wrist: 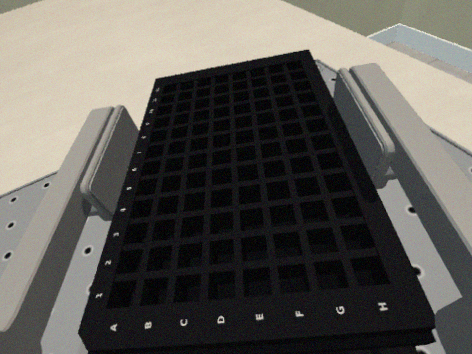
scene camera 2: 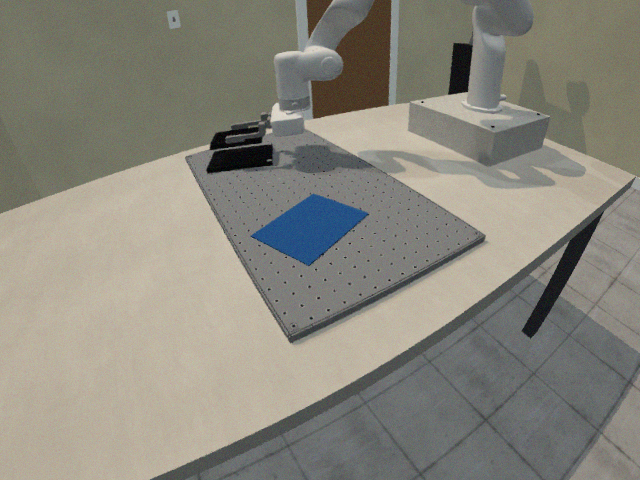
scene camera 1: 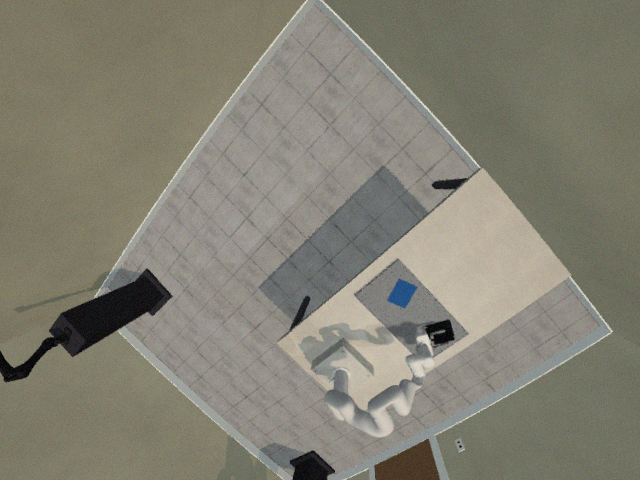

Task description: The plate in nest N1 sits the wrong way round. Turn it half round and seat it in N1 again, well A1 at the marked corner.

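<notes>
The black plate (scene camera 1: 445, 324) (scene camera 2: 220, 138) (wrist: 230, 165) is held level between the fingers of my gripper (scene camera 1: 442, 332) (scene camera 2: 229, 132) (wrist: 240, 135), which is shut on its two long sides. In the wrist view, row letters A to H run along the near edge, and A1 is at the near left corner. In scene camera 2, the plate is raised above the black nest (scene camera 2: 240, 158), which lies on the grey perforated board. In scene camera 1, plate and nest overlap and are hard to tell apart. The marked corner cannot be made out.
A flat blue rectangle (scene camera 1: 402, 293) (scene camera 2: 311, 227) lies on the perforated board (scene camera 1: 374, 291) (scene camera 2: 392, 263). The robot's box-shaped base (scene camera 1: 343, 356) (scene camera 2: 454, 134) stands on the table (scene camera 1: 496, 242) (scene camera 2: 129, 320) beside the board.
</notes>
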